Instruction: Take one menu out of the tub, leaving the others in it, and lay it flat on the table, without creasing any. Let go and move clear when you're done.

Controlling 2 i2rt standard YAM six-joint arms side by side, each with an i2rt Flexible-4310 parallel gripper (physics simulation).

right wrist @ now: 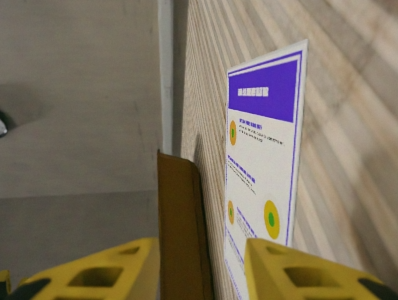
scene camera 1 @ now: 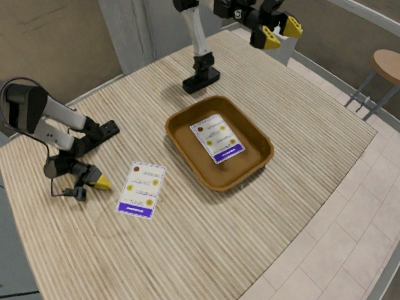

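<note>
A white menu with a purple band (scene camera 1: pixel 141 190) (right wrist: pixel 257 145) lies flat on the table, left of the brown tub (scene camera 1: pixel 220 184) (right wrist: pixel 182 215). No crease shows in it. Another menu (scene camera 1: pixel 217 135) lies face up in the tub; whether more lie under it cannot be told. My right gripper (scene camera 1: pixel 106 186) (right wrist: pixel 202 249) is low over the table, just left of the loose menu in scene camera 1. In the right wrist view its fingers stand apart, with no menu gripped between them. My left gripper (scene camera 1: pixel 284 39) is open and empty, high up beyond the tub.
The striped wooden table (scene camera 1: pixel 300 150) carries both arm bases, the left one (scene camera 1: pixel 201 80) behind the tub and the right one (scene camera 1: pixel 102 135) at the table's left side. A round stool (scene camera 1: pixel 389 65) stands off the table at the right. Walls rise behind the table.
</note>
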